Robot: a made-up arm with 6 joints.
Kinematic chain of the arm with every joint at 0, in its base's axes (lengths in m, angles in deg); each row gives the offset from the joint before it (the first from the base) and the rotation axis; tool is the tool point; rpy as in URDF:
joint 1: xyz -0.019 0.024 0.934 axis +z
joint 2: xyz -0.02 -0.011 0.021 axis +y
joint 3: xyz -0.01 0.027 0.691 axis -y
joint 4: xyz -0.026 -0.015 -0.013 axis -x
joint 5: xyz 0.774 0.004 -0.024 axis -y
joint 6: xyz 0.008 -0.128 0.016 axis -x
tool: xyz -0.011 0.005 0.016 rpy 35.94 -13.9 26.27
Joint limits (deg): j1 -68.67..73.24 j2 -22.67..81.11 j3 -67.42..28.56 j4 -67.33..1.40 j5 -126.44..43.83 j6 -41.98..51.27
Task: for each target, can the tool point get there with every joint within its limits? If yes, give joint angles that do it. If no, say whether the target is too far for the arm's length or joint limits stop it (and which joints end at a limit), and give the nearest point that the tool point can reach.
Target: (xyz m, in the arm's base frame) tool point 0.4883 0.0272 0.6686
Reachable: yes | joints 7.22 44.71 -33.61 -53.61 -71.52 1.05
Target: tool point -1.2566 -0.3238 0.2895
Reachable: no: joint limits stop it (at a limit: joint 1, joint 2, joint 4, joint 6) | nearest point -0.1015 -0.1239 0.5219 | short by 1.195 m
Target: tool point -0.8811 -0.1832 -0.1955
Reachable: no: joint limits stop it (at a limit: joint 1, joint 2, joint 4, joint 6) | nearest point -0.0491 -0.2578 0.4077 | short by 1.030 m
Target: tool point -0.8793 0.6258 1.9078
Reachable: no: joint limits stop it (at a limit: joint 1, joint 2, joint 4, joint 5) | nearest point 0.1037 0.4076 1.9459 | short by 1.008 m
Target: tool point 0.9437 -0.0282 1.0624
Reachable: yes | joints 3.09 35.30 3.06 -35.62 2.68 -14.16
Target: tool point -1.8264 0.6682 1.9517
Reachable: no: too far | nearest point 0.0715 0.3004 2.1086 | short by 1.940 m
